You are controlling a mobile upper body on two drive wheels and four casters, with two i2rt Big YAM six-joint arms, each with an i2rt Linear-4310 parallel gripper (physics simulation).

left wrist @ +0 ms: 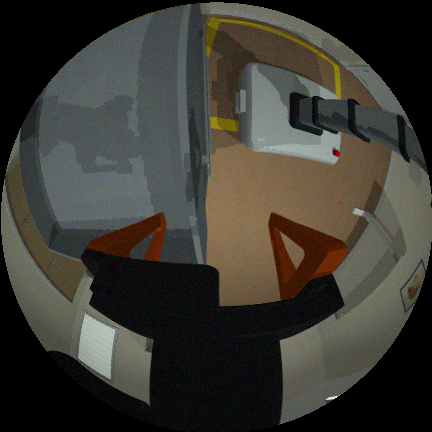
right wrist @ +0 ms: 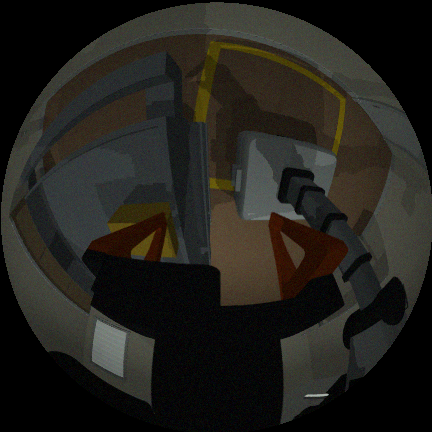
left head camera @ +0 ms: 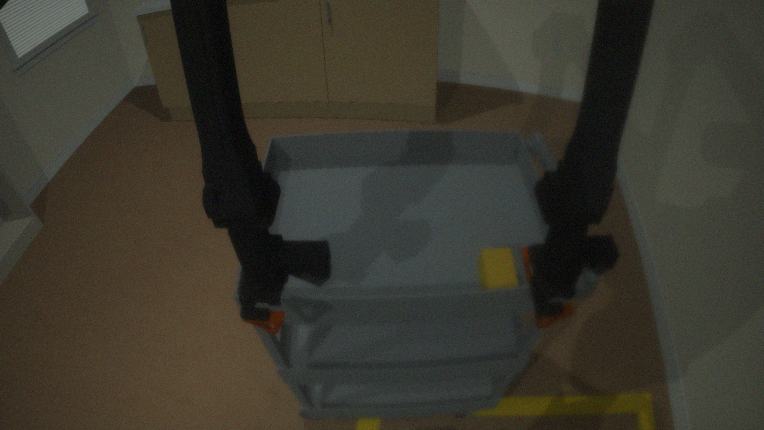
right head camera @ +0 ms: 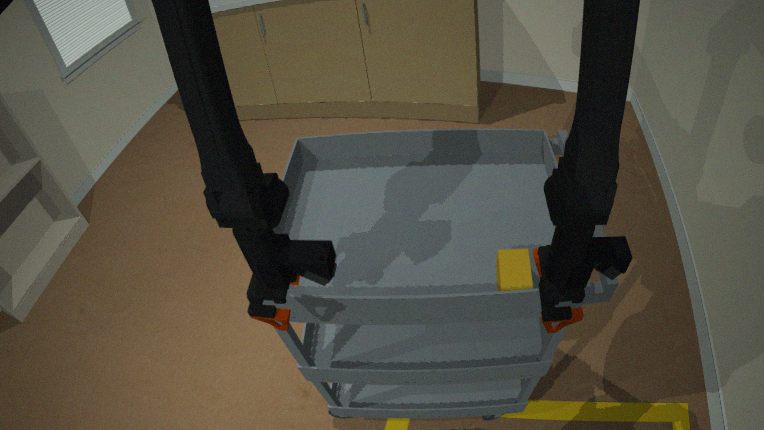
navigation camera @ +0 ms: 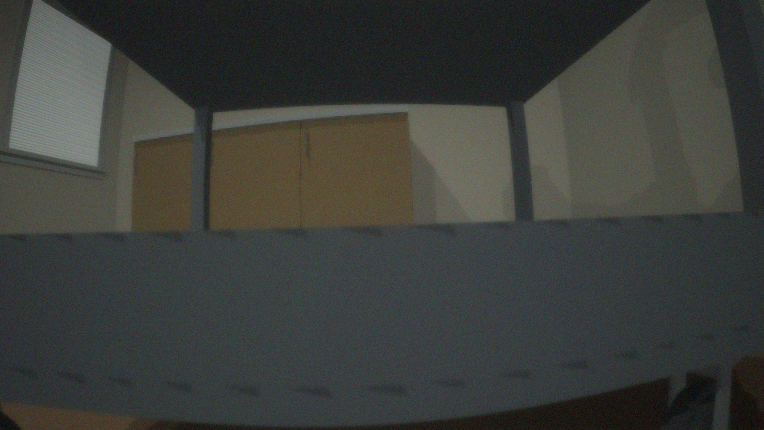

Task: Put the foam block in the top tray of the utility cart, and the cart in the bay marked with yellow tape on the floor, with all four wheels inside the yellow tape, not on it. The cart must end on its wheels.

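The grey utility cart (left head camera: 406,333) (right head camera: 417,309) (navigation camera: 374,288) stands upright in front of me. The yellow foam block (left head camera: 498,267) (right head camera: 514,269) (right wrist: 140,213) lies in its top tray, in the near right corner. My left gripper (right head camera: 291,299) (left wrist: 216,218) is open at the tray's near left corner, the near wall between its spread fingers. My right gripper (right head camera: 546,292) (right wrist: 217,217) is open at the near right corner, its fingers either side of the near wall, one close to the block. Yellow floor tape (left head camera: 577,404) (right head camera: 598,411) (left wrist: 225,124) (right wrist: 202,100) starts by the cart's near bottom edge; some wheels are hidden.
A wooden cabinet (left head camera: 374,53) (right head camera: 417,53) (navigation camera: 352,170) stands beyond the cart. A pale shelf (right head camera: 64,235) is at the left, and a wall runs along the right. My white base (left wrist: 270,110) (right wrist: 265,200) stands partly over the taped bay. The cart's handle (right wrist: 160,65) is on its right side.
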